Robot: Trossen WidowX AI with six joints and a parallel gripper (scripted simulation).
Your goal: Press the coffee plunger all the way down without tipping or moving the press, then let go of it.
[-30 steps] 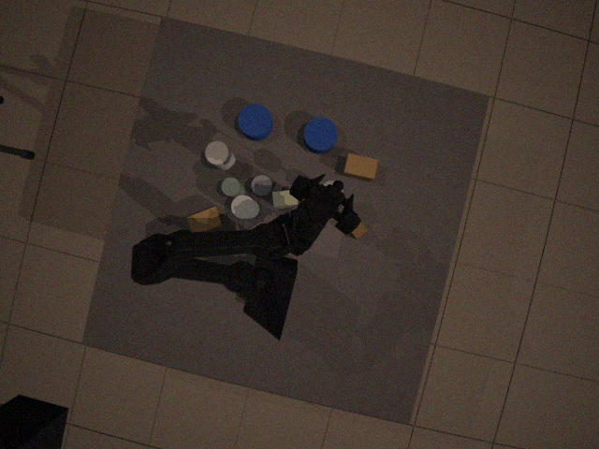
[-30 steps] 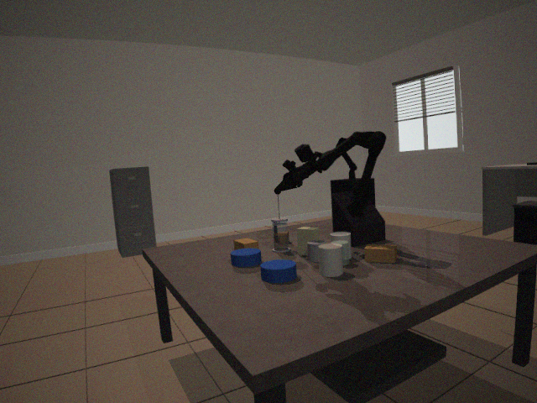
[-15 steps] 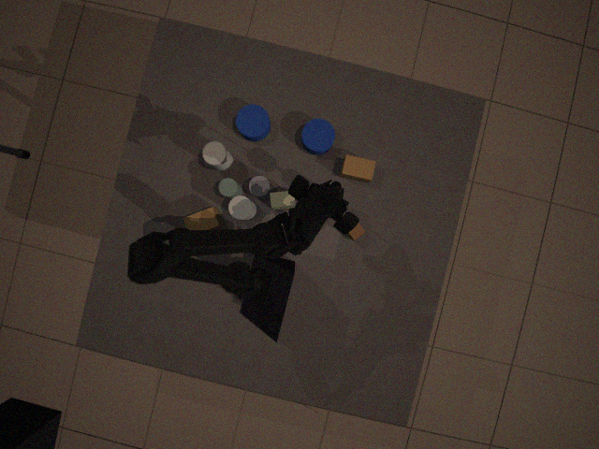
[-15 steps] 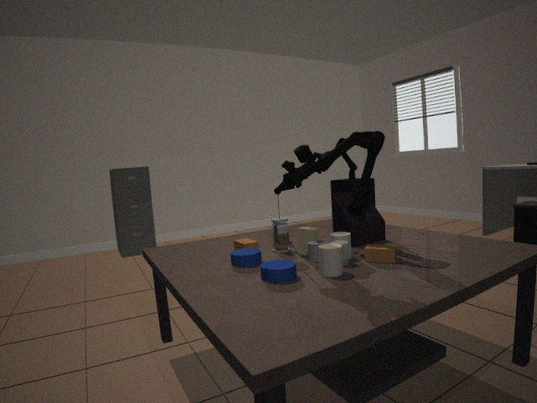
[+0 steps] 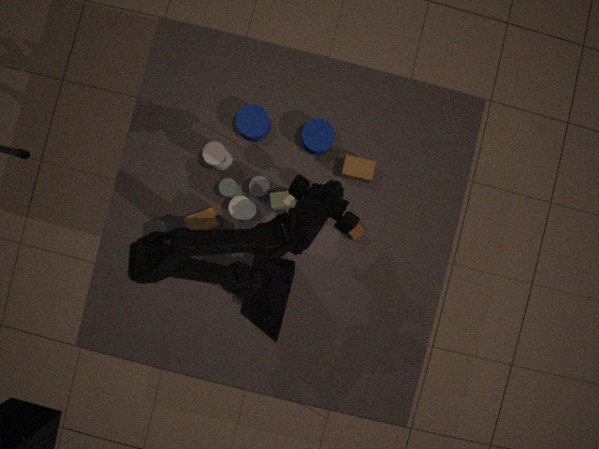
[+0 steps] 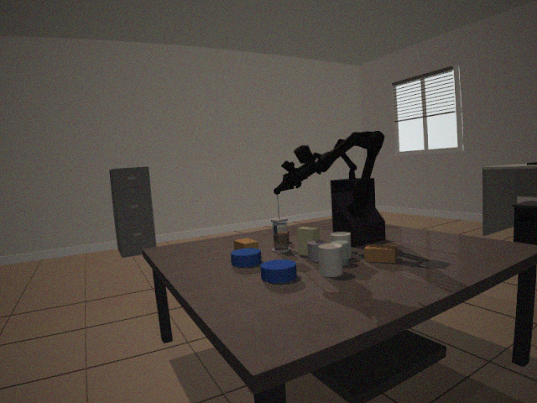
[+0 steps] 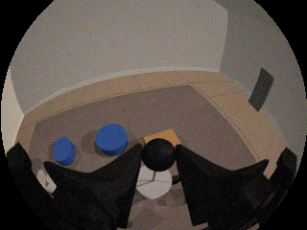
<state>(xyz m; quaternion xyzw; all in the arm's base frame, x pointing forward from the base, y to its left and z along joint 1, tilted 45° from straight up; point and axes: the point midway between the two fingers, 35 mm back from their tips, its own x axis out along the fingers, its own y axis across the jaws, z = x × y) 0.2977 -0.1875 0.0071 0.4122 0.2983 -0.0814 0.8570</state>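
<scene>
Right now the coffee press is 1 cm behind my gripper tip, 1 cm to the right of it and 13 cm below it. The rest, counted from my gripper tip: grey cylinder (3 cm behind, 24 cm to the left, 23 cm below); greenish cylinder (6 cm behind, 34 cm to the left, 23 cm below); pale yellow box (6 cm behind, 15 cm to the left, 21 cm below).
</scene>
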